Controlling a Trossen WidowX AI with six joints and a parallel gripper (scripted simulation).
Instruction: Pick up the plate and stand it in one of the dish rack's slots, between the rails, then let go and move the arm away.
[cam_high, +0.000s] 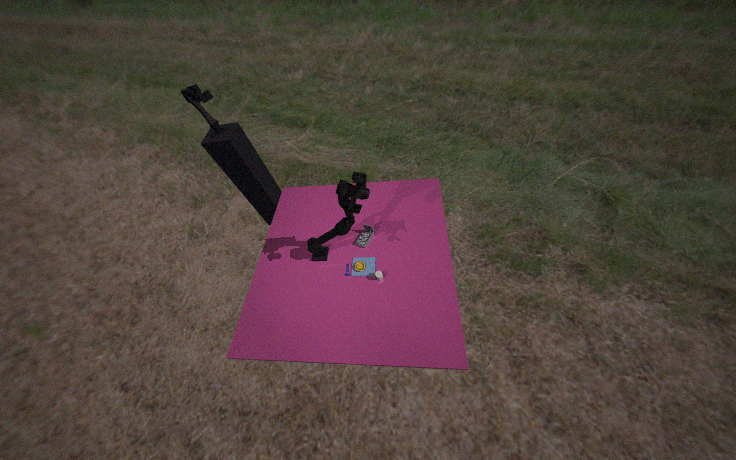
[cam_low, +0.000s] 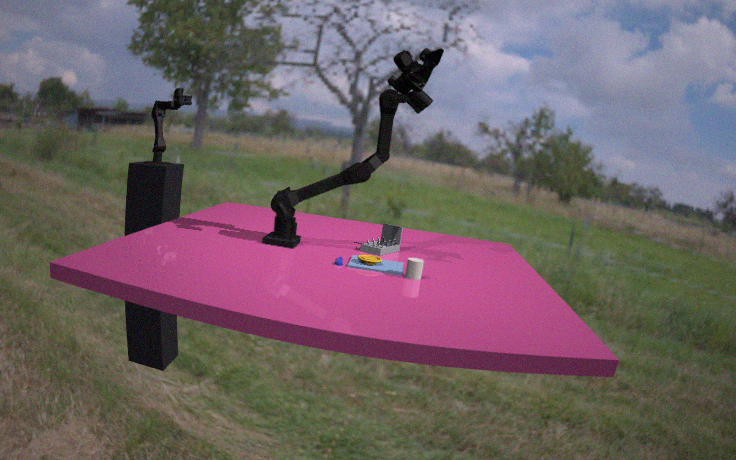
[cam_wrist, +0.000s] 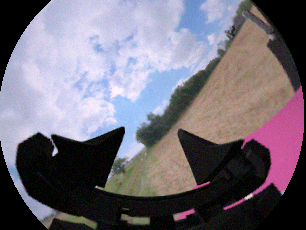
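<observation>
Now: the yellow plate 12 cm behind my gripper tip, 3 cm to the right of it and 62 cm below it. Round my gripper tip: cream cylinder cup 10 cm to the right, 61 cm below; light blue mat 10 cm behind, 2 cm to the right, 63 cm below; grey dish rack 9 cm behind, 19 cm to the left, 61 cm below.
</observation>
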